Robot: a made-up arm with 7 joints.
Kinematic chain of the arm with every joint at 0, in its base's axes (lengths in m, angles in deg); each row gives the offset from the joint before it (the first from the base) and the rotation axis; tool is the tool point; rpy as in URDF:
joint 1: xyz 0 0 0.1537 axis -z
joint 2: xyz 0 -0.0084 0.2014 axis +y
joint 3: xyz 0 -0.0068 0.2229 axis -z
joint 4: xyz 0 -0.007 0.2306 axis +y
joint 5: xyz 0 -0.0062 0.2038 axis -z
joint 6: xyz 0 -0.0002 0.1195 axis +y
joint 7: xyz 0 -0.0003 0.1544 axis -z
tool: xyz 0 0 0 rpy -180 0 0
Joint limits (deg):
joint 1: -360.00..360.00
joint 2: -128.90..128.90
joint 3: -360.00..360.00
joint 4: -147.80..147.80
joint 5: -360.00..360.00
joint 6: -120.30..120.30
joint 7: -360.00..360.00
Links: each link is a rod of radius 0.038 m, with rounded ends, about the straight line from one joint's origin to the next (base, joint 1, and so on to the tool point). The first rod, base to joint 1, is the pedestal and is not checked.
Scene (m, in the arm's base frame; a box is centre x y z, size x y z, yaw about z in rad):
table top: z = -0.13
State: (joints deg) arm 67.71 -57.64 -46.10 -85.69 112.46 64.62 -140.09
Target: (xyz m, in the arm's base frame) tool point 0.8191 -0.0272 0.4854
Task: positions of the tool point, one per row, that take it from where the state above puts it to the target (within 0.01 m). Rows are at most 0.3 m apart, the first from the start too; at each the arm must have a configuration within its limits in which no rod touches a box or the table.
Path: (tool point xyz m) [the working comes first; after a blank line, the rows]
Joints at the target: 186.95 -55.25 4.70 -46.92 110.50 30.36 -140.09
Straight joint move there: clear.

1: -0.4409 0.4597 0.4201
2: -0.2727 0.6115 0.4045
3: -0.0515 0.6984 0.3962
4: 0.1952 0.7026 0.3961
5: 0.4348 0.6185 0.4047
6: 0.6348 0.4543 0.4228
7: 0.7685 0.2295 0.4499
8: 0.8191 -0.0272 0.4854

